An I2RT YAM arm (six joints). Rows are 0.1 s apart.
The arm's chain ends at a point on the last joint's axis. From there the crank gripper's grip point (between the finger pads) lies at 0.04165 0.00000 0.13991 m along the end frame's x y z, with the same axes.
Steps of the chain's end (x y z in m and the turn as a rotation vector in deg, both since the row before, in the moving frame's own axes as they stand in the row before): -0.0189, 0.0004, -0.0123, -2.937, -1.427, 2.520; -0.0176, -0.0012, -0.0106, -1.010, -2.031, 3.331; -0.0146, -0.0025, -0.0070, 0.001, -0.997, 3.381; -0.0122, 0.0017, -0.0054, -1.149, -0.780, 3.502; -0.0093, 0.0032, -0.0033, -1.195, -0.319, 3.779; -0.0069, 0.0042, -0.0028, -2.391, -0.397, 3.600; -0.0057, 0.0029, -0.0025, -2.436, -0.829, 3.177; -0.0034, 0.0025, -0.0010, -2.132, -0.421, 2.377; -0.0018, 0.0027, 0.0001, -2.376, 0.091, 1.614; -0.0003, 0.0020, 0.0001, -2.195, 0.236, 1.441; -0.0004, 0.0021, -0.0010, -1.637, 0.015, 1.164
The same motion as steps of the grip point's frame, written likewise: -0.0226, 0.0093, -0.0115, -2.937, -1.427, 2.520; -0.0227, 0.0036, -0.0093, -1.010, -2.031, 3.331; -0.0171, -0.0001, -0.0063, 0.001, -0.997, 3.381; -0.0143, 0.0070, -0.0049, -1.149, -0.780, 3.502; -0.0103, 0.0088, -0.0031, -1.195, -0.319, 3.779; -0.0081, 0.0126, -0.0027, -2.391, -0.397, 3.600; -0.0080, 0.0111, -0.0021, -2.436, -0.829, 3.177; -0.0046, 0.0094, -0.0008, -2.132, -0.421, 2.377; -0.0017, 0.0097, -0.0001, -2.376, 0.091, 1.614; 0.0002, 0.0084, -0.0002, -2.195, 0.236, 1.441; -0.0004, 0.0069, -0.0011, -1.637, 0.015, 1.164
